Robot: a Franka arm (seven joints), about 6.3 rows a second.
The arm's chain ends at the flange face. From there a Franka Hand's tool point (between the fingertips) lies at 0.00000 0.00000 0.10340 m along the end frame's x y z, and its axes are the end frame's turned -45 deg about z.
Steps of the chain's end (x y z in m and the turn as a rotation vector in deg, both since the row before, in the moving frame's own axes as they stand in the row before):
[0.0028 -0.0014 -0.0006 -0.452 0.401 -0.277]
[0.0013 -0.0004 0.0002 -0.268 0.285 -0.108]
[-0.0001 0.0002 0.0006 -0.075 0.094 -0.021]
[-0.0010 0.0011 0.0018 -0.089 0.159 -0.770]
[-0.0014 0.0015 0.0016 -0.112 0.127 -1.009]
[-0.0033 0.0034 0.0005 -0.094 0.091 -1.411]
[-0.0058 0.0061 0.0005 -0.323 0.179 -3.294]
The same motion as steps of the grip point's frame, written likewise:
[0.0029 0.0021 -0.0006 -0.603 -0.036 -0.277]
[0.0012 0.0013 0.0002 -0.391 0.012 -0.108]
[-0.0002 0.0003 0.0006 -0.120 0.013 -0.021]
[-0.0014 0.0004 0.0018 -0.175 0.049 -0.770]
[-0.0020 0.0004 0.0016 -0.169 0.011 -1.009]
[-0.0047 0.0003 0.0005 -0.131 -0.002 -1.411]
[-0.0086 0.0009 0.0005 -0.355 -0.102 -3.294]

